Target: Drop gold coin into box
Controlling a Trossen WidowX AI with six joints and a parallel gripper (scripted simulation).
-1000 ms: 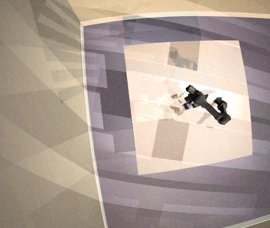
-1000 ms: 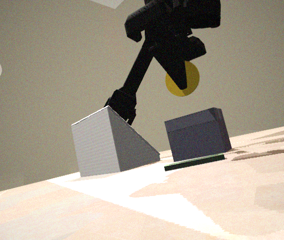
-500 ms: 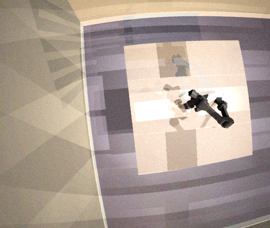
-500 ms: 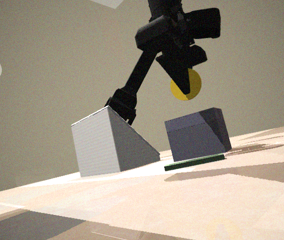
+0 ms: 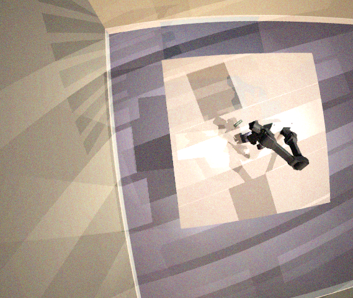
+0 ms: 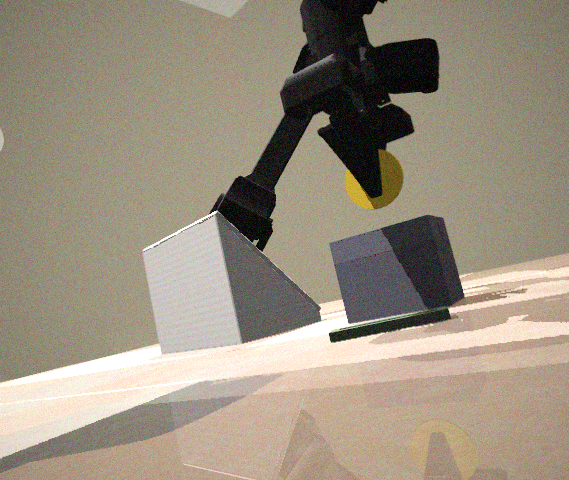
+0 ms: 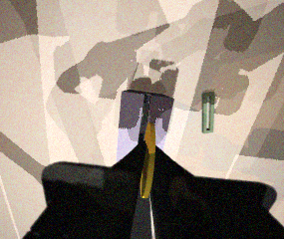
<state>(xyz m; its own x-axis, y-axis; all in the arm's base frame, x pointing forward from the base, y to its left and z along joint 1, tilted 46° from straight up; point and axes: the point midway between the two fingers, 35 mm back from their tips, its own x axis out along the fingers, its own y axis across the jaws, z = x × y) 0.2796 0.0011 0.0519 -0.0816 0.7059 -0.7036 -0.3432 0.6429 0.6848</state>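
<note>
My gripper tip is now 20 mm below the gold coin.
</note>
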